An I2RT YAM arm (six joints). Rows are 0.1 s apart.
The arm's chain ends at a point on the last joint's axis. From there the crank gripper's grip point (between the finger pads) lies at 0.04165 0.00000 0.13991 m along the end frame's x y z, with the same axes.
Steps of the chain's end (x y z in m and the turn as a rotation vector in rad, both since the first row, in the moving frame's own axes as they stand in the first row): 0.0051, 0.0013, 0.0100, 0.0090, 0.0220, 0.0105; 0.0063, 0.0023, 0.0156, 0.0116, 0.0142, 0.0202; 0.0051, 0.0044, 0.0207, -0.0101, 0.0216, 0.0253; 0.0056, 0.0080, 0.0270, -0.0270, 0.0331, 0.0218; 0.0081, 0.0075, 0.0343, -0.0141, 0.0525, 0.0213; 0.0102, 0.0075, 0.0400, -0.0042, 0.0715, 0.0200; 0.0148, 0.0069, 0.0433, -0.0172, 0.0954, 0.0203; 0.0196, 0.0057, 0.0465, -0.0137, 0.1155, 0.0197
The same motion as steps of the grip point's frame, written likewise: 0.0082, 0.0005, 0.0090, 0.0090, 0.0220, 0.0105; 0.0083, 0.0015, 0.0150, 0.0116, 0.0142, 0.0202; 0.0081, 0.0069, 0.0198, -0.0101, 0.0216, 0.0253; 0.0102, 0.0127, 0.0255, -0.0270, 0.0331, 0.0218; 0.0154, 0.0104, 0.0319, -0.0141, 0.0525, 0.0213; 0.0201, 0.0090, 0.0367, -0.0042, 0.0715, 0.0200; 0.0279, 0.0102, 0.0387, -0.0172, 0.0954, 0.0203; 0.0354, 0.0086, 0.0407, -0.0137, 0.1155, 0.0197
